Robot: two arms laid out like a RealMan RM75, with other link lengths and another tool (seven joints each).
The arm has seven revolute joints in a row. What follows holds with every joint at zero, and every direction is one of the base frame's.
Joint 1 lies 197.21 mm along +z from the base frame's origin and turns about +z.
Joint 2 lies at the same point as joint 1 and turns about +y.
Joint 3 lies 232.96 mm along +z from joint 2 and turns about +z.
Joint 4 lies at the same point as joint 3 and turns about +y.
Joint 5 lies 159.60 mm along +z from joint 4 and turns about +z.
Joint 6 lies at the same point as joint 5 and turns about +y.
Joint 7 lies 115.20 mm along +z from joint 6 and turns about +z.
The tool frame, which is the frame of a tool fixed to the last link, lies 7.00 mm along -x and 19.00 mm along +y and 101.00 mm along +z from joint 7; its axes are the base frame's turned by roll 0.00, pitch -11.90 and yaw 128.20 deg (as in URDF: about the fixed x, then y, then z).
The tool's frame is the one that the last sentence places.
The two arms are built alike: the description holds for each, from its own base.
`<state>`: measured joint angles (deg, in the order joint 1, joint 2, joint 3, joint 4, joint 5, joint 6, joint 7); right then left.
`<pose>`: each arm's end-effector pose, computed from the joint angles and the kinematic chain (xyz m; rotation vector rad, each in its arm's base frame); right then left.
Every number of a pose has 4 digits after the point. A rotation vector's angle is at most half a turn.
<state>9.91 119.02 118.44 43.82 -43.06 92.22 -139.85 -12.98 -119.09 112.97 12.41 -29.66 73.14 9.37</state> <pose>0.1318 0.2772 0.0531 0.8024 -1.8619 -1.9061 -0.2964 0.3213 -0.0167 -0.8488 1.2089 1.3771</pose>
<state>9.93 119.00 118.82 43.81 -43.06 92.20 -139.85 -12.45 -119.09 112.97 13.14 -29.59 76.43 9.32</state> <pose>0.1326 0.2777 0.0545 0.8008 -1.8594 -1.9143 -0.2857 0.3191 -0.0090 -0.7936 1.1870 1.3520</pose>
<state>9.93 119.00 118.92 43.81 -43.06 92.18 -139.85 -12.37 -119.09 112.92 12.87 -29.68 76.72 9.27</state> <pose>0.1328 0.2779 0.0549 0.8000 -1.8589 -1.9167 -0.2868 0.3181 -0.0082 -0.7927 1.1844 1.3557</pose>
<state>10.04 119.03 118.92 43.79 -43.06 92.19 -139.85 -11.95 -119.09 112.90 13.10 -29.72 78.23 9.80</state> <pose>0.1322 0.2781 0.0548 0.8006 -1.8573 -1.9153 -0.2838 0.3158 -0.0044 -0.7644 1.1789 1.3555</pose>
